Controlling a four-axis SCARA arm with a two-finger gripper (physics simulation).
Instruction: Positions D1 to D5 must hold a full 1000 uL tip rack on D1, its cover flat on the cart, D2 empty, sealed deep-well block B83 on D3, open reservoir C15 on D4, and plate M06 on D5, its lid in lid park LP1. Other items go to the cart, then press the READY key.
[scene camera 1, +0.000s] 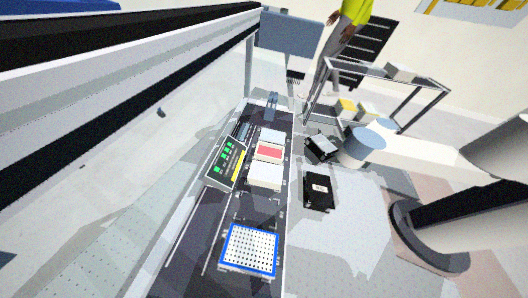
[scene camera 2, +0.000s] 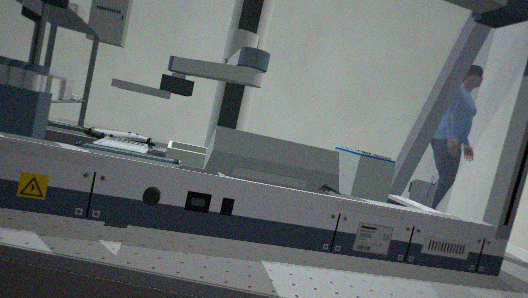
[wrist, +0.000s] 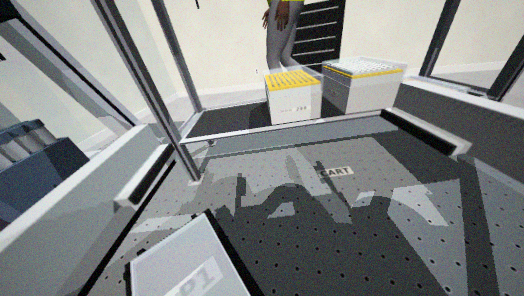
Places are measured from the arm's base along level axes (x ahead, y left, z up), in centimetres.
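Pixels of known places: gripper, fingertip midpoint: (scene camera 1: 353, 121) (wrist: 274, 117); arm's base at its link origin: (scene camera 1: 423, 231).
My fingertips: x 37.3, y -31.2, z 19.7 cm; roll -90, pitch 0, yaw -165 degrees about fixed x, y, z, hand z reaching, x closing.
Note:
Ahead of a thing's pixels: the offset from my fingertips to its top centre. "spot": to the spot under its first point.
In scene view 1 the blue-rimmed tip rack (scene camera 1: 250, 248) (scene camera 2: 372, 175) stands on D1 with its top uncovered. D2 (scene camera 1: 257, 204) holds no labware. A white-topped block @(dx +29.4, dy +40.8, dz -8.0 cm) (scene camera 1: 265, 174) is on D3, the reservoir with red contents @(dx +31.8, dy +28.7, dz -9.6 cm) (scene camera 1: 270, 152) on D4, and a pale plate @(dx +34.1, dy +16.5, dz -11.3 cm) (scene camera 1: 272, 136) on D5. A clear lid @(dx +8.3, dy +7.2, dz -12.7 cm) (scene camera 1: 324, 144) (wrist: 175, 267) lies in lid park LP1. The console @(spot: dx +43.5, dy +45.3, dz -5.8 cm) (scene camera 1: 226, 162) shows green marks and a yellow bar; its text is unreadable. My gripper (wrist: 274, 117) is open and empty, raised near LP1 and facing the CART label @(spot: dx -8.6, dy -14.2, dz -18.3 cm) (wrist: 336, 171). The arm hides its fingers in scene view 1.
A shelf unit (scene camera 1: 446, 91) (wrist: 240, 134) stands beyond the CART label. It holds a yellow-topped box (scene camera 1: 346, 108) (wrist: 292, 97) and a clear-topped box @(dx -12.3, dy -25.4, dz -2.0 cm) (wrist: 364, 87). A black park @(dx +7.3, dy +35.1, dz -12.8 cm) (scene camera 1: 318, 190) is beside the deck. A blue tube rack (scene camera 1: 270, 106) (scene camera 2: 22, 107) (wrist: 37, 170) stands at the deck's far end.

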